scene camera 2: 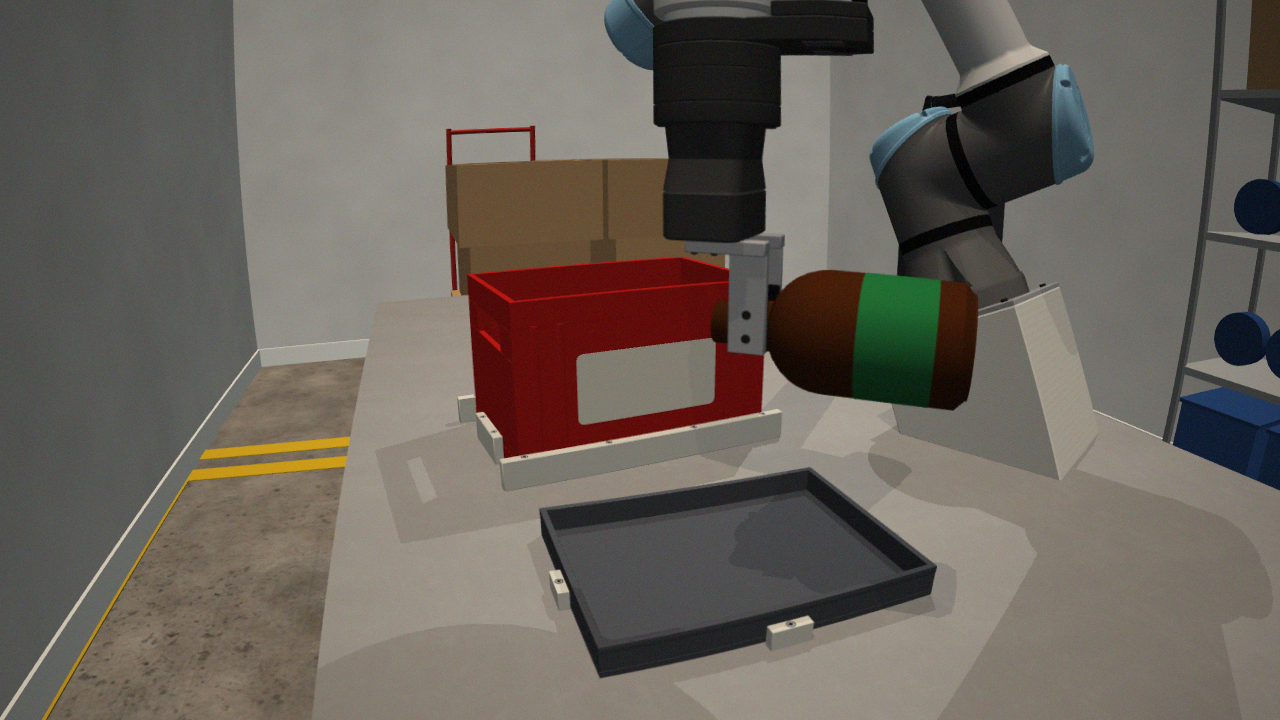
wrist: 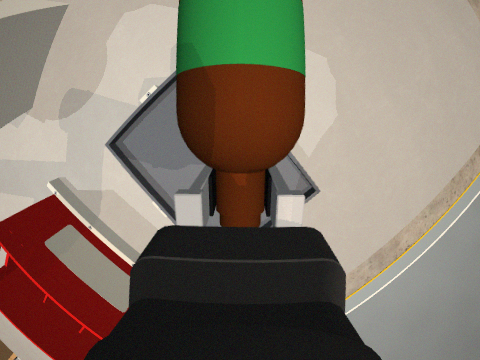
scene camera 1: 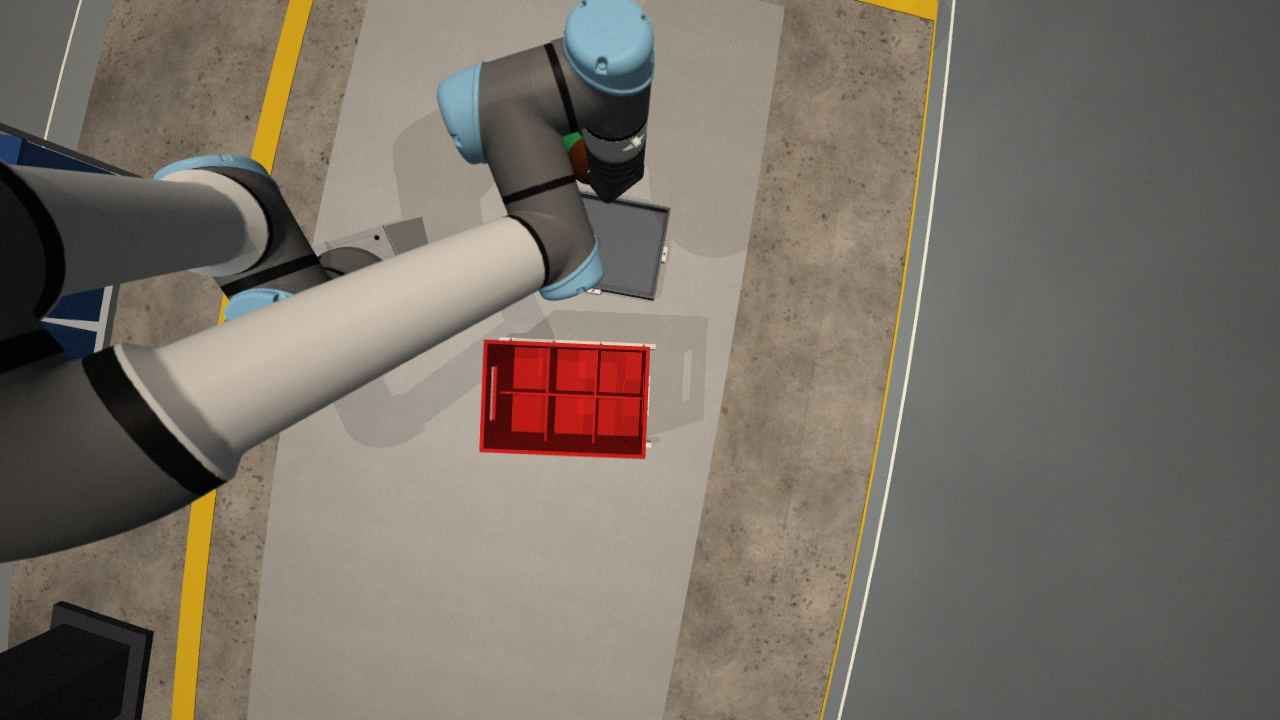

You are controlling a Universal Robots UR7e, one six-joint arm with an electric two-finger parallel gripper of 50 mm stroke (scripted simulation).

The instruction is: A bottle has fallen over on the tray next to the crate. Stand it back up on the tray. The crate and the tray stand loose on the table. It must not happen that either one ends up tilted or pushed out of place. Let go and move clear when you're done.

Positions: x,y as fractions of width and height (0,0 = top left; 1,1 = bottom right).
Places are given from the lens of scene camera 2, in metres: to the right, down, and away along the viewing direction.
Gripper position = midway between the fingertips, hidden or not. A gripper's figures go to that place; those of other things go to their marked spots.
gripper (scene camera 2: 0.59,0.48): 0.07, -0.01, 0.44
bottle (scene camera 2: 0.71,0.47): 0.14, -0.01, 0.36
tray (scene camera 2: 0.52,0.78): 0.02, 0.15, 0.54
red crate (scene camera 2: 0.45,0.51): -0.06, 0.01, 0.68
The marked spots on the bottle and the tray are 0.27 m apart.
